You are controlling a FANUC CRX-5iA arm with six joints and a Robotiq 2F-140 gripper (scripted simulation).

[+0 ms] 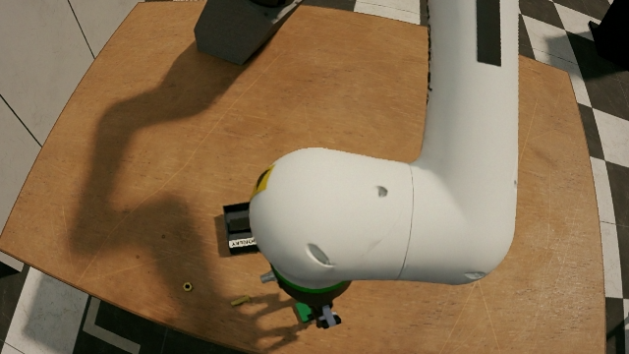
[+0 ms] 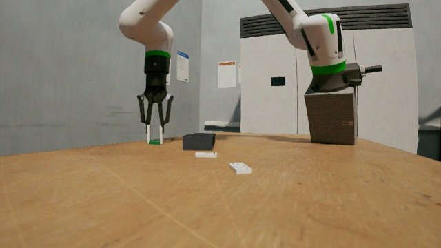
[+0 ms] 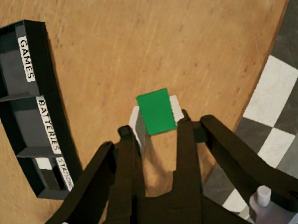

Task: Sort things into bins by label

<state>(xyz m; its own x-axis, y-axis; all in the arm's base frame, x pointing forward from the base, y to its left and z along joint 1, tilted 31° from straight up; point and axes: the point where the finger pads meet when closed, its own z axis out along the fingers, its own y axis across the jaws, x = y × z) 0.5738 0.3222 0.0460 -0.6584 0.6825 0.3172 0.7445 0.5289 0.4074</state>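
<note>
Right now my hand is 150 mm past the black three-part bin tray, 80 mm to the left of it and 10 mm above it. From my hand the other things lie so: yellow bolt (120 mm to the right, 30 mm below, 30 mm ahead); then yellow nut (220 mm to the right, 50 mm ahead, 30 mm below); then flat green block (30 mm below).
</note>
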